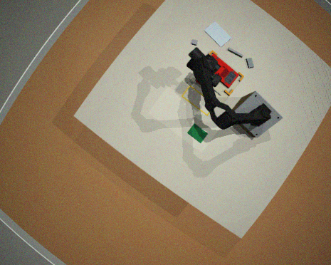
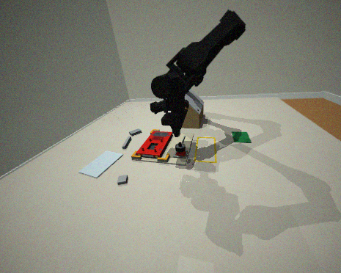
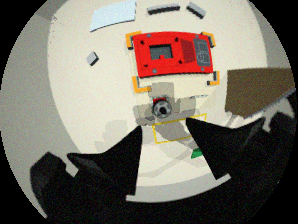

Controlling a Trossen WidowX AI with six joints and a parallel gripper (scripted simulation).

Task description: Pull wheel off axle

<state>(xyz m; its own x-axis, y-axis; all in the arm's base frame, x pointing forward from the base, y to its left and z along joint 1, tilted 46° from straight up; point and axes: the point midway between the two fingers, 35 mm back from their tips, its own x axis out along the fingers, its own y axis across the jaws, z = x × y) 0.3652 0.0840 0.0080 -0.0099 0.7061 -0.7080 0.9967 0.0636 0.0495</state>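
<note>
Right now the dark grey wheel is 1 cm behind my gripper tip and 7 cm below it. Round my gripper tip: green tile (20 cm behind, 24 cm to the left, 11 cm below); pale blue sheet (10 cm ahead, 31 cm to the right, 11 cm below).
</note>
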